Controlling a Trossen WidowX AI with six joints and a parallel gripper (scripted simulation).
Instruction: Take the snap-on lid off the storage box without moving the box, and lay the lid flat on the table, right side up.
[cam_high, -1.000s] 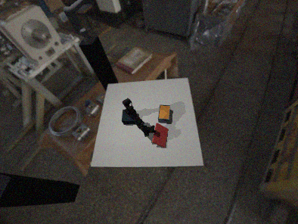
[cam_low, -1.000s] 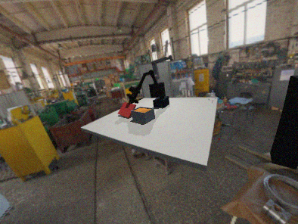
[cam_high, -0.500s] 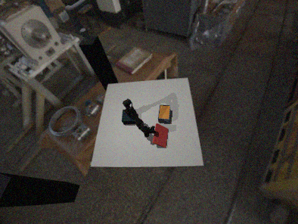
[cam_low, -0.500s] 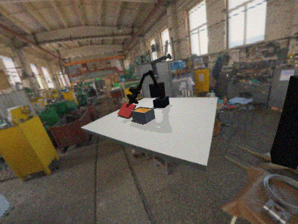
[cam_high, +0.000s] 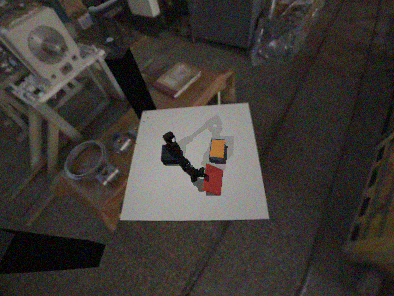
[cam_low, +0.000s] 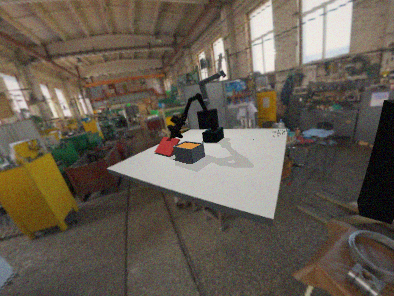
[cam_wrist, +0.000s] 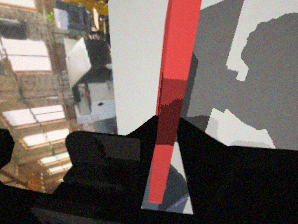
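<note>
Right now the lid is 7 cm ahead of my gripper tip and 5 cm below it. Round my gripper tip: grey storage box (31 cm to the left, 7 cm ahead, 6 cm below).
</note>
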